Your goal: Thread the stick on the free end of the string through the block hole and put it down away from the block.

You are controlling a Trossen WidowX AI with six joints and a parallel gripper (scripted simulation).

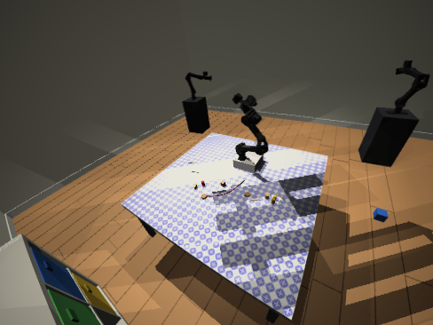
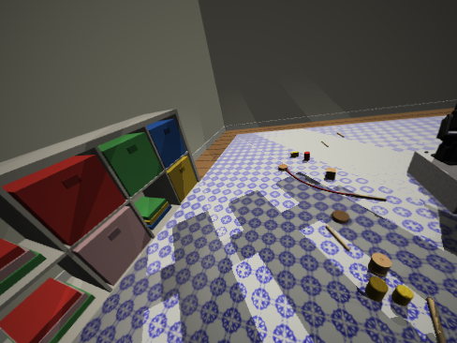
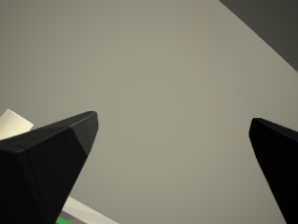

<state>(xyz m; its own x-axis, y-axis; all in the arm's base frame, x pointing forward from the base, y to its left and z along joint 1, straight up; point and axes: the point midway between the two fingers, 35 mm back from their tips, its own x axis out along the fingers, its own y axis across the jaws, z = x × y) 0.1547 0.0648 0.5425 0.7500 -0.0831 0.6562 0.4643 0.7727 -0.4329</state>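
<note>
Now: gripper tip 630 mm above the wooden block, 120 mm to the left of it and 110 mm short of it. Round my gripper tip: red cylinder (630 mm below, 270 mm to the right, 170 mm ahead); then round wooden button (640 mm below, 280 mm ahead, 200 mm to the right); then yellow cube (630 mm below, 310 mm to the right, 210 mm ahead).
</note>
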